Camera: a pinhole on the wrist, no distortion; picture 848 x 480 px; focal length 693.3 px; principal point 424.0 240.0 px. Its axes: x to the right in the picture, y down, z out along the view. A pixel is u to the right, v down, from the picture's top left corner.
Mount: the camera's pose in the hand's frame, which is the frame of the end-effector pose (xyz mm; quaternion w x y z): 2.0 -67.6 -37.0 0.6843 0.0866 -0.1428 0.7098
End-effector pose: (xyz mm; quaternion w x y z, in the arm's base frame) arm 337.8 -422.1 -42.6 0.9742 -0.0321 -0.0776 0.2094
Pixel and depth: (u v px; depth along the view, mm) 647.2 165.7 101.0
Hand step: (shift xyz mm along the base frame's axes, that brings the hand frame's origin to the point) 19.8 -59.1 75.7
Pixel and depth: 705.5 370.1 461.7
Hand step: -172.2 -75.6 431.3
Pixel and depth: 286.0 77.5 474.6
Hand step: 134.1 -233.4 425.5
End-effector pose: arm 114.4 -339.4 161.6 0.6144 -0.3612 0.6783 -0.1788
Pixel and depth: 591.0 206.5 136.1
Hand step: 120.3 -31.4 38.5
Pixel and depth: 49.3 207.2 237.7
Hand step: 213.7 -151.0 153.9
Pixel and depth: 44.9 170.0 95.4
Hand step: 75.8 -97.1 89.4
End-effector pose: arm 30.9 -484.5 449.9 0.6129 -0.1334 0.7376 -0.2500
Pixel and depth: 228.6 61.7 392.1
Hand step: 248.2 -351.3 53.1
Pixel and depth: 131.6 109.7 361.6
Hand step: 207.3 -353.5 98.9
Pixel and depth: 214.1 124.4 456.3
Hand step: 297.3 -387.1 95.6
